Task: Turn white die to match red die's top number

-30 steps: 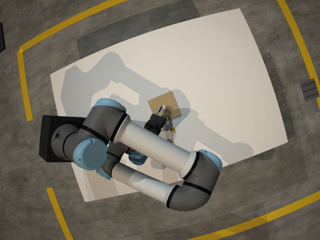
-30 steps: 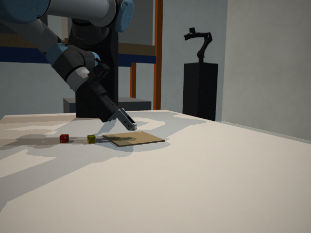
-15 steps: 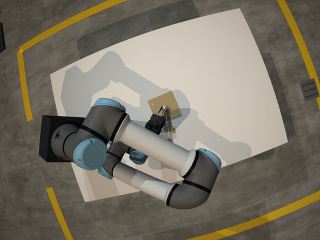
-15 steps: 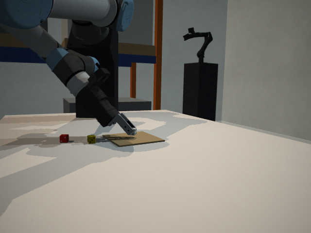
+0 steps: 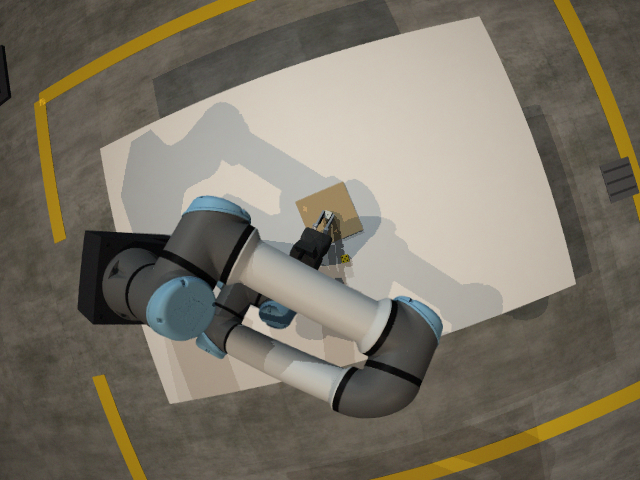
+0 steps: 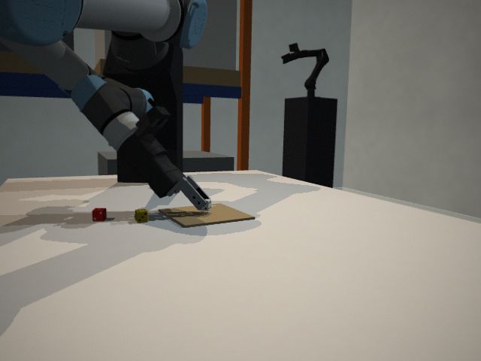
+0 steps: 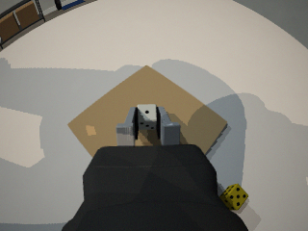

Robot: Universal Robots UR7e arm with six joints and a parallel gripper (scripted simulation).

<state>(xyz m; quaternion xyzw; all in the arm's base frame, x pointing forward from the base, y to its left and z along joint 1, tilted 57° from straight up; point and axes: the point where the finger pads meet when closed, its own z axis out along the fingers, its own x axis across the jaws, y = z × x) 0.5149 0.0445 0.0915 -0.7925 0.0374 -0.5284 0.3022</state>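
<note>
Right now the white die is 1 cm to the left of my hand, 1 cm below it and 1 cm ahead of it. Also, from my hand: yellow die: 11 cm to the right, 2 cm below, 1 cm ahead; then red die: 18 cm to the right, 3 cm behind, 2 cm below; then tan mat: 3 cm below, 1 cm to the left, 1 cm ahead.
</note>
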